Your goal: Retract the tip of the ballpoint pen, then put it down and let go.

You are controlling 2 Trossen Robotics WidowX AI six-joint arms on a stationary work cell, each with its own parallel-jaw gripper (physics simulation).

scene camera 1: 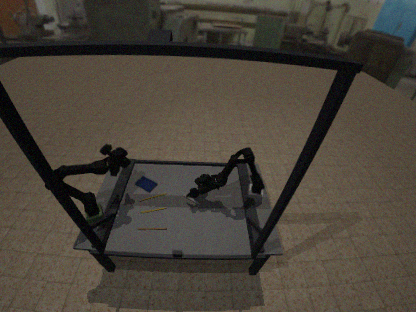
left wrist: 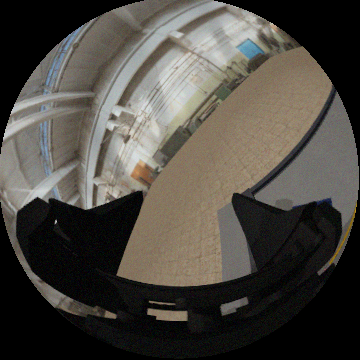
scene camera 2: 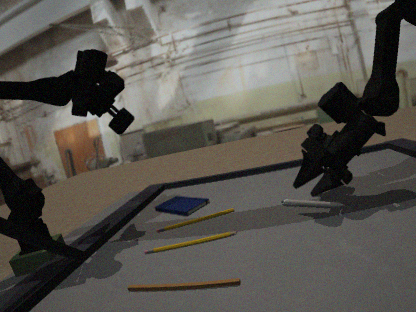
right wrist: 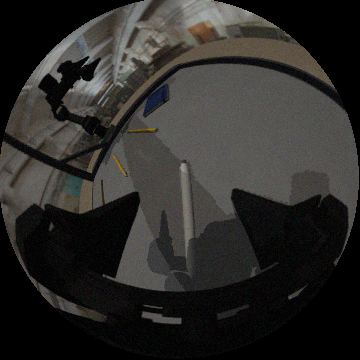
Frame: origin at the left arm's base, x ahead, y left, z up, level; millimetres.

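Seen in the pictures: left gripper, fingertip midpoint: (left wrist: 188, 196) (scene camera 2: 111, 108) (right wrist: 94, 56); right gripper, fingertip midpoint: (scene camera 1: 189, 194) (scene camera 2: 303, 191) (right wrist: 186, 195); left arm's base, origin of the base link: (scene camera 1: 93, 211) (right wrist: 104, 132); right arm's base, origin of the base link: (scene camera 1: 256, 190).
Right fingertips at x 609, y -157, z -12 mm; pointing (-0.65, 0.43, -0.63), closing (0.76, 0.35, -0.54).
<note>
Pixels of each thing's middle, then the offset from my right fingertips to it.
- white ballpoint pen, body centre: (right wrist: 187, 219) (scene camera 2: 311, 203) dx -2, dy -25, dz -23 mm
- orange-brown stick, body centre: (scene camera 2: 180, 286) dx -314, dy -104, dz -25 mm
- blue book, body centre: (scene camera 2: 181, 205) (right wrist: 156, 97) (scene camera 1: 146, 183) dx -229, dy +254, dz -22 mm
The white ballpoint pen (scene camera 2: 306, 203) (right wrist: 186, 200) lies flat on the grey table. A short dark grey nub shows at its far end in the right wrist view; its near end lies in shadow, and I cannot tell whether a tip sticks out. My right gripper (scene camera 2: 304, 190) (right wrist: 186, 195) is open and empty. It hangs above the pen, fingers pointing down at a slant, with the pen between the finger lines in the wrist view but not gripped. My left gripper (scene camera 2: 106, 95) (left wrist: 188, 196) is open and empty, raised high near the table's left edge, far from the pen.
Two yellow pencils (scene camera 2: 192, 243) (scene camera 2: 197, 220) and an orange-brown stick (scene camera 2: 185, 285) lie left of the pen in scene camera 2. A blue book (scene camera 1: 146, 184) (scene camera 2: 182, 205) (right wrist: 157, 100) lies behind them. Dark frame posts (scene camera 1: 305, 155) rise at the table's sides.
</note>
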